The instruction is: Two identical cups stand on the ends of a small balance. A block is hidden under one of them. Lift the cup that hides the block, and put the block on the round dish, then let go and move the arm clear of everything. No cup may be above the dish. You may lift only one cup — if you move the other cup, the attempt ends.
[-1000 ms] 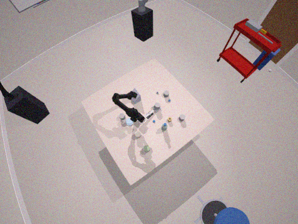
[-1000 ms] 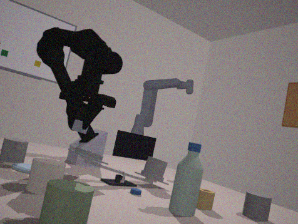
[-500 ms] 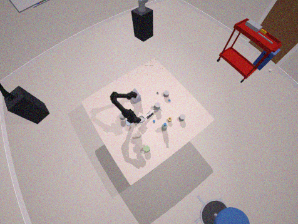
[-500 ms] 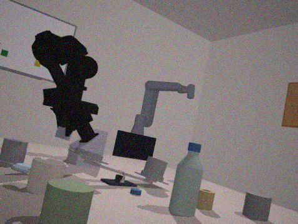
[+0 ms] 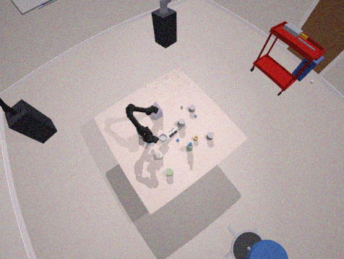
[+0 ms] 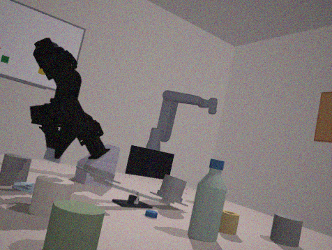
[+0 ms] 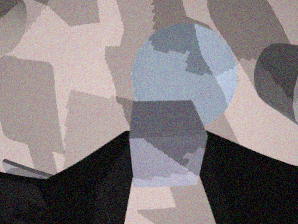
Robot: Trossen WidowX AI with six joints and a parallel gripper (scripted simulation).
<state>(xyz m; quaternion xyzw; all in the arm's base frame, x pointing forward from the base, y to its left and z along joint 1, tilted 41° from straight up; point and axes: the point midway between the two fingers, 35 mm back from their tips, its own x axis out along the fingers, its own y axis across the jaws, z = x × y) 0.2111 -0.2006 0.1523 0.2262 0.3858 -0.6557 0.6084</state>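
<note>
Right now the light blue round dish is 3 cm behind my gripper tip, 2 cm to the right of it and 9 cm below it. Also, from my gripper tip: green cylinder: 38 cm ahead, 9 cm to the right, 5 cm below; then black balance: 8 cm ahead, 22 cm to the left, 7 cm below; then cream cylinder: 19 cm ahead, 6 cm to the right, 5 cm below.
</note>
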